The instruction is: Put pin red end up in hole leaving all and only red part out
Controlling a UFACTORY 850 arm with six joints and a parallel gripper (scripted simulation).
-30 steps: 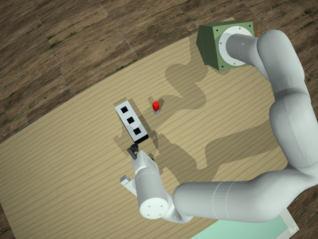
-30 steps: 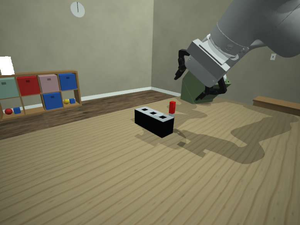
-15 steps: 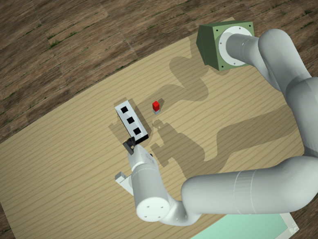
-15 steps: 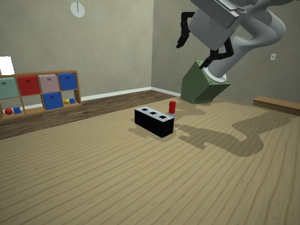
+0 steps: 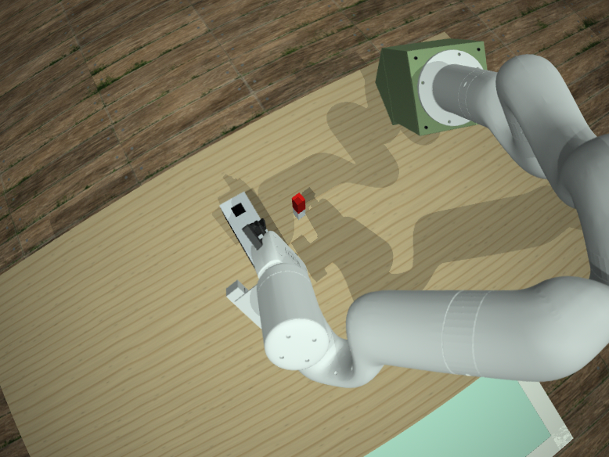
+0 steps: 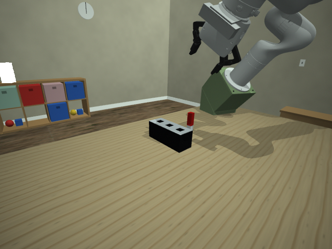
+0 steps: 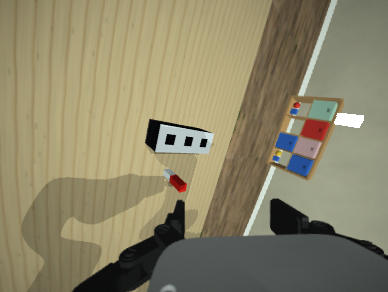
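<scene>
Now: the pin 13 cm behind my hand, 12 cm to the right of it and 25 cm below it. The rest, counted from my hand: block (13 cm to the right, 29 cm below).
</scene>
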